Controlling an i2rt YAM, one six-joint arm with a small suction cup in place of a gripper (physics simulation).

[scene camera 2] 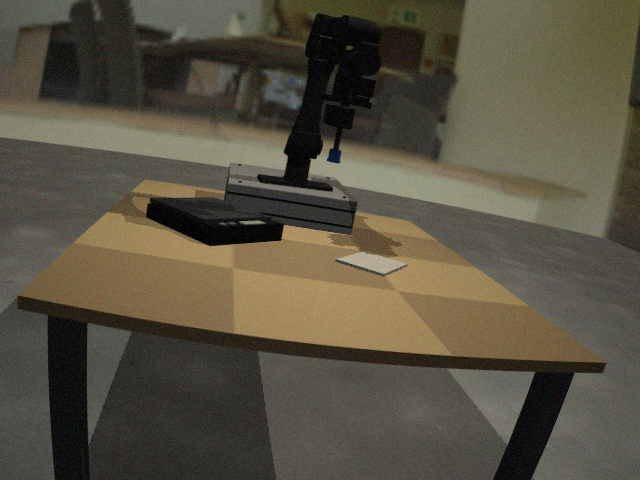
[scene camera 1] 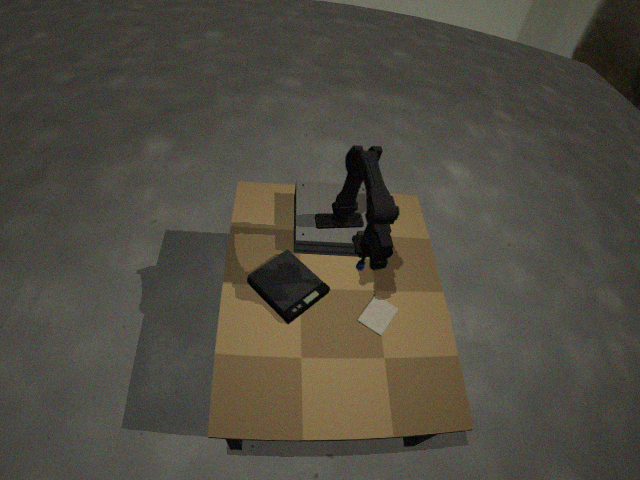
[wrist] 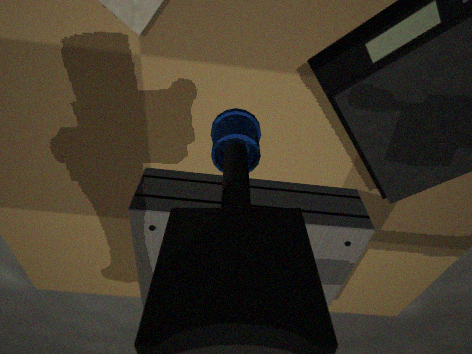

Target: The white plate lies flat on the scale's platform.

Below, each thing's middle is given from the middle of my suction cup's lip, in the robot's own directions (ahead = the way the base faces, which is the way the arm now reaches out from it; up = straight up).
Scene:
The white plate point(scene camera 2: 366, 261) is 10 cm ahead of my suction cup, 10 cm to the left of it and 20 cm below it. Round my suction cup: black scale point(scene camera 2: 212, 221) 5 cm behind, 23 cm to the right, 18 cm below.

